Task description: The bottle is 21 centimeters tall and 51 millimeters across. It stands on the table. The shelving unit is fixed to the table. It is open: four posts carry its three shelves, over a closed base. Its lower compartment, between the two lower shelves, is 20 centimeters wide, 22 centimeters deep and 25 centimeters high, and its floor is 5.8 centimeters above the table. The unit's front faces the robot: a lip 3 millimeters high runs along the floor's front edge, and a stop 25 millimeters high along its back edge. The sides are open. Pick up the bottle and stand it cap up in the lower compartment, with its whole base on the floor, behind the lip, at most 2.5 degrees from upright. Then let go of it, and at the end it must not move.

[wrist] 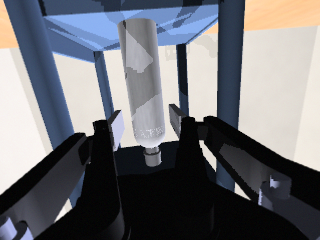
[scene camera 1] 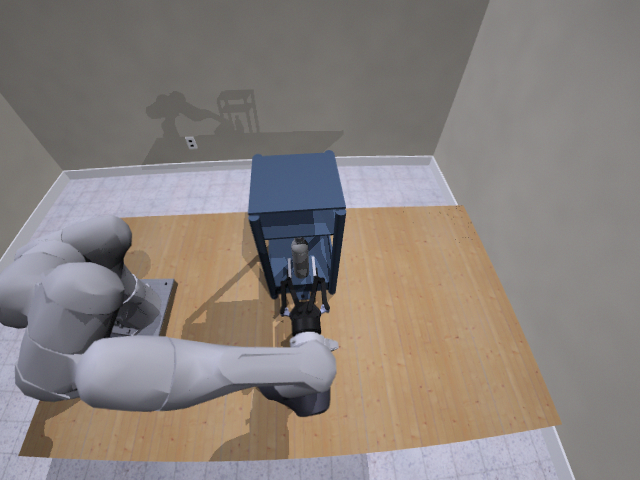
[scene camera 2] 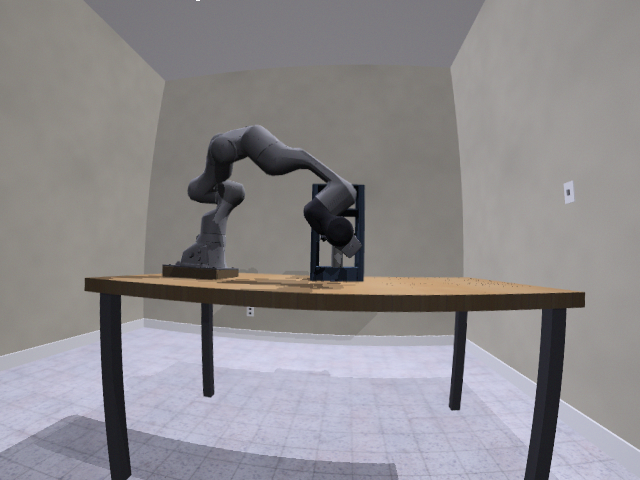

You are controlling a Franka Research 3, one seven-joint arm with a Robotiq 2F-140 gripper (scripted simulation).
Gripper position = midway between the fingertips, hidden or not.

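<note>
My gripper [scene camera 1: 301, 259] is visible, and the wrist view shows the gripper [wrist: 146, 116] also. Visible too: a grey bottle [wrist: 138, 41] and a blue shelving unit [scene camera 2: 317, 273], with the unit [wrist: 84, 37] appearing in the wrist view as well.
</note>
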